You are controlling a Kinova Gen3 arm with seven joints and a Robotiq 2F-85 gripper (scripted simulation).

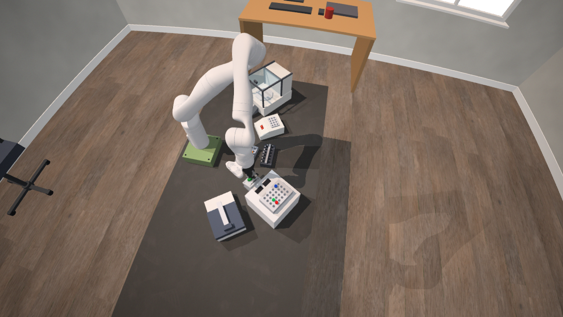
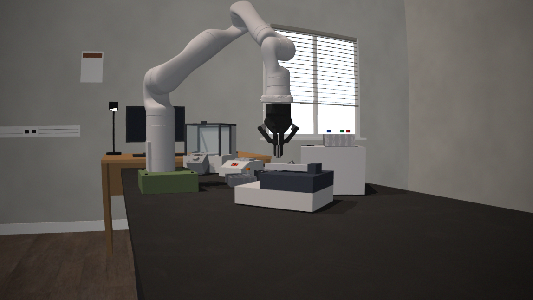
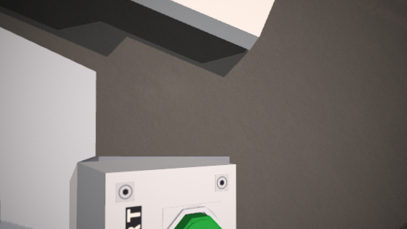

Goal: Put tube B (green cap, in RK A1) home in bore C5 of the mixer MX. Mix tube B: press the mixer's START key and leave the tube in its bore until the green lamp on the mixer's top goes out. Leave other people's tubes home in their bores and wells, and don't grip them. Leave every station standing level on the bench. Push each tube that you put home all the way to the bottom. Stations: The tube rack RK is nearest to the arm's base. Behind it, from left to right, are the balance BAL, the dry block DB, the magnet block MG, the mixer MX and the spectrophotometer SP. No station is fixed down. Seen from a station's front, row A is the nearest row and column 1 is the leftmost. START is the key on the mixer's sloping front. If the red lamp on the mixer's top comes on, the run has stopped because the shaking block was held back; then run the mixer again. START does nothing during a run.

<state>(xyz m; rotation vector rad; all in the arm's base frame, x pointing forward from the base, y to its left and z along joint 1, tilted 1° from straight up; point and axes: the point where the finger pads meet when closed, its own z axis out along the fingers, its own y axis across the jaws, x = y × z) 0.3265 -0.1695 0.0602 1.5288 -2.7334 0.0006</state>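
The green start key lies 5 cm below my hand. Round my hand: grey tube rack: 16 cm to the left, 10 cm below, 6 cm behind; blue-capped tube: 14 cm ahead, 6 cm to the right, 4 cm above; orange-capped tube: 17 cm to the left, 9 cm below, 3 cm behind.
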